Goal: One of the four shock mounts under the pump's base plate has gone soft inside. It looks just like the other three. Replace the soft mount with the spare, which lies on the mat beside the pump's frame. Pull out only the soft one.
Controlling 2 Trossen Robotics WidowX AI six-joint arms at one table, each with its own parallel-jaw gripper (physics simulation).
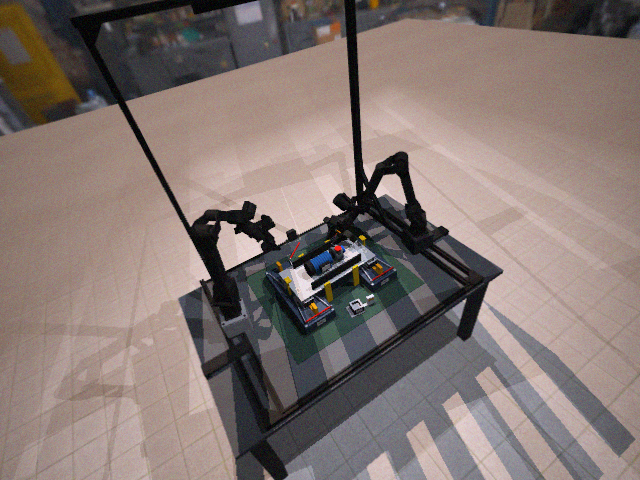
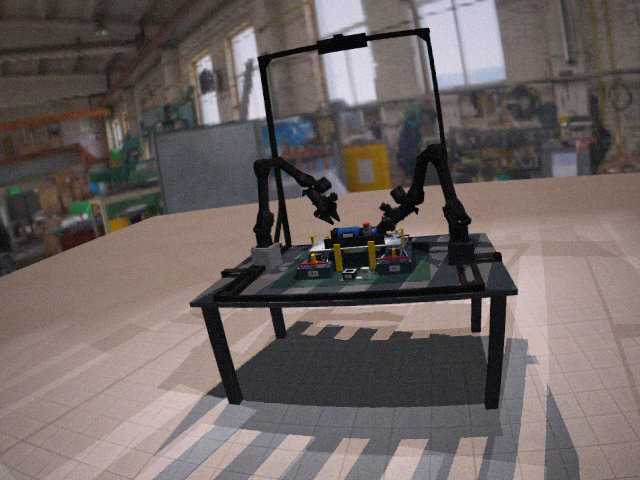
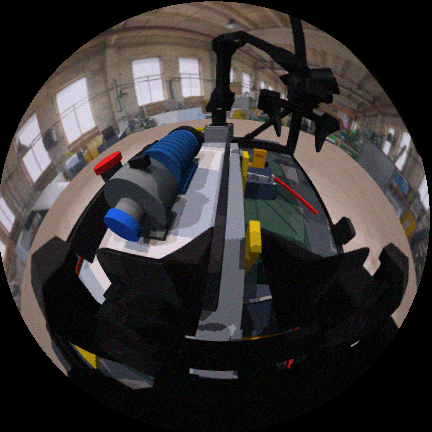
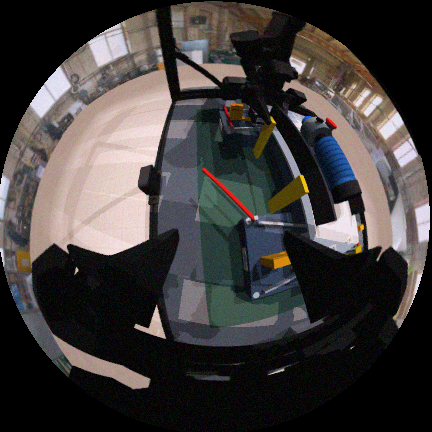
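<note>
The pump sits on its pale base plate. My left gripper is shut on the base plate's rear rail, one finger on each side. My right gripper is open and empty, above the rear left corner. Below it, a navy frame block carries an orange piece. A small pale block, apparently the spare, is on the mat in front. The installed mounts are not clearly visible.
A red lever stands raised at the rear left. Yellow posts stand along the plate's sides. A white square holder is beside the small block on the green mat.
</note>
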